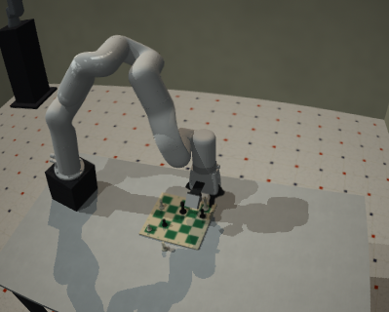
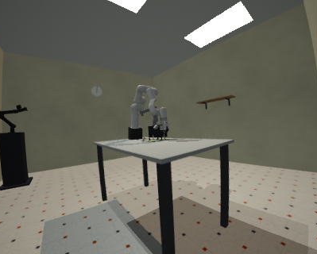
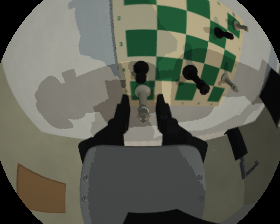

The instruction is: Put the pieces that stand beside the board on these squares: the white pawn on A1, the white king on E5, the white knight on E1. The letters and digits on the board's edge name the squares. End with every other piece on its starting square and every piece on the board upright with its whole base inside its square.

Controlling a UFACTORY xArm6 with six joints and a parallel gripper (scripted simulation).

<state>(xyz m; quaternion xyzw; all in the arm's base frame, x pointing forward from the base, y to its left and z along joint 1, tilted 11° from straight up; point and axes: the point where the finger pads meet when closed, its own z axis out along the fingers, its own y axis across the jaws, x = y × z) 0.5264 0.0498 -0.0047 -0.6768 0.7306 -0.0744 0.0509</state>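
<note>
My gripper is now 80 mm past the chessboard, 70 mm to the left of it and 50 mm above it.
</note>
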